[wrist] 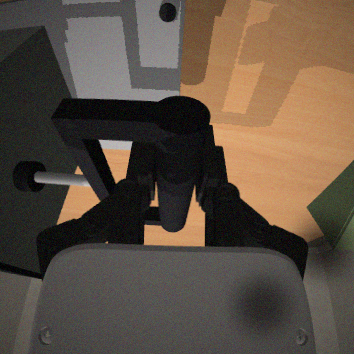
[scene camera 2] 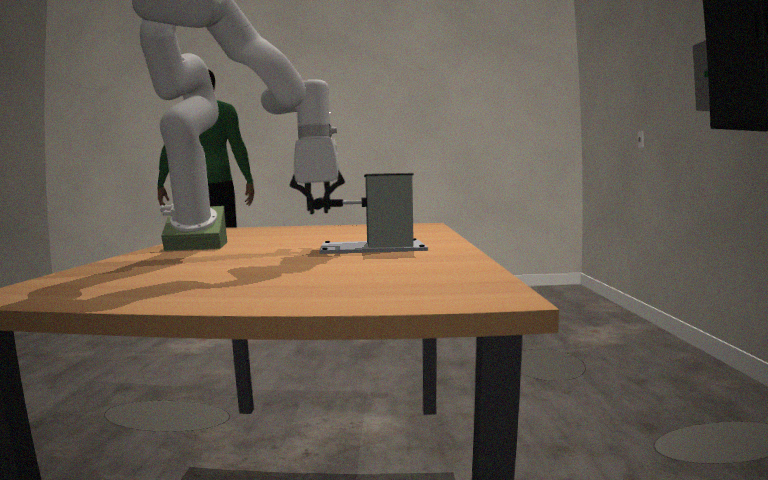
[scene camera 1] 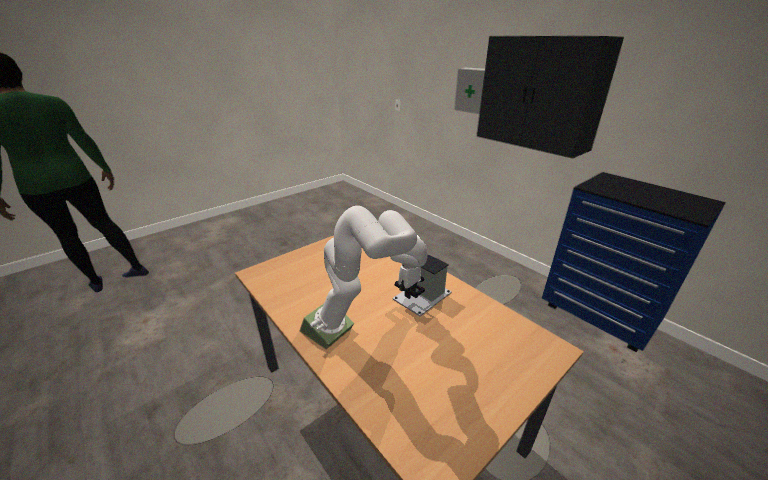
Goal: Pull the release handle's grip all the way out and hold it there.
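Observation:
The release handle's black grip (scene camera 2: 319, 202) (wrist: 173, 212) is an upright-running cylinder in the wrist view, joined by a black bracket (wrist: 107, 111) to a bright rod (scene camera 2: 352, 202) (wrist: 60, 178). A clear length of rod shows between the bracket and the black collar (scene camera 2: 364, 202) (wrist: 27, 176) on the grey-green housing (scene camera 1: 434, 283) (scene camera 2: 390, 212) (wrist: 30, 100). My gripper (scene camera 1: 412, 289) (scene camera 2: 318, 208) (wrist: 176, 138) is shut on the grip, one finger on each side of it. In scene camera 1 the grip is hard to tell from the black fingers.
The housing stands on a pale base plate (scene camera 2: 351, 245) (wrist: 95, 50) with black bolts, on the wooden table (scene camera 1: 362, 316) (scene camera 2: 396, 283). The arm's green base block (scene camera 1: 326, 333) (scene camera 2: 194, 237) stands on the same table. A person in green (scene camera 1: 39, 141) (scene camera 2: 225, 141) stands beyond the table.

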